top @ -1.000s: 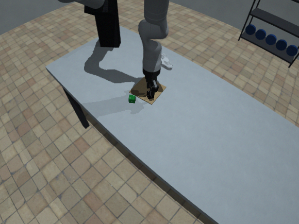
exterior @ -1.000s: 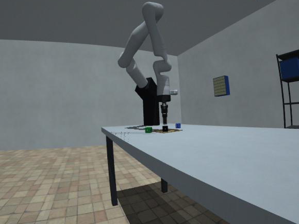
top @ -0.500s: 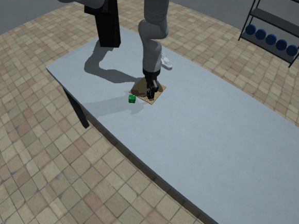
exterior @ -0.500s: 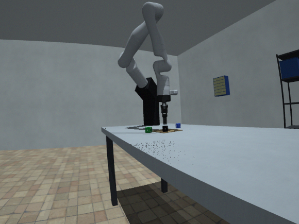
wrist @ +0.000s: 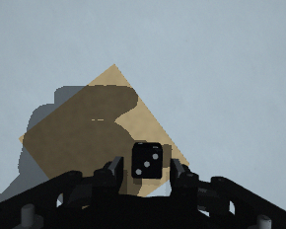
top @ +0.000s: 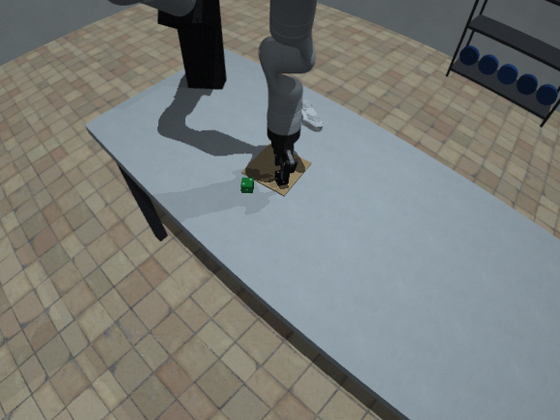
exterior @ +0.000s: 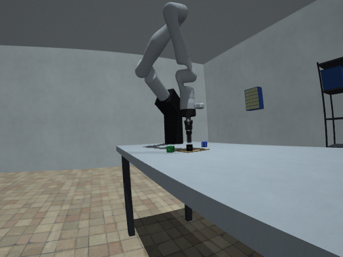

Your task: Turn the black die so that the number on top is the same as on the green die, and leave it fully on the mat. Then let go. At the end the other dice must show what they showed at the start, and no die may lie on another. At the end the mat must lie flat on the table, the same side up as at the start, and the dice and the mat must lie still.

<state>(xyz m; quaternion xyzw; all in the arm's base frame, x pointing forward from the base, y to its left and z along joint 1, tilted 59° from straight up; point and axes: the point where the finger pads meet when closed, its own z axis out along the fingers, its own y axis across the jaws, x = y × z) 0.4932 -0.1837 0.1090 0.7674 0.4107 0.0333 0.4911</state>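
Now: hand 4 cm above the black die. From my hand the other things lie so: tan mat (6 cm below, 4 cm to the left, 3 cm behind); blue die (20 cm to the left, 6 cm behind, 5 cm below); green die (7 cm behind, 6 cm to the right, 5 cm below).
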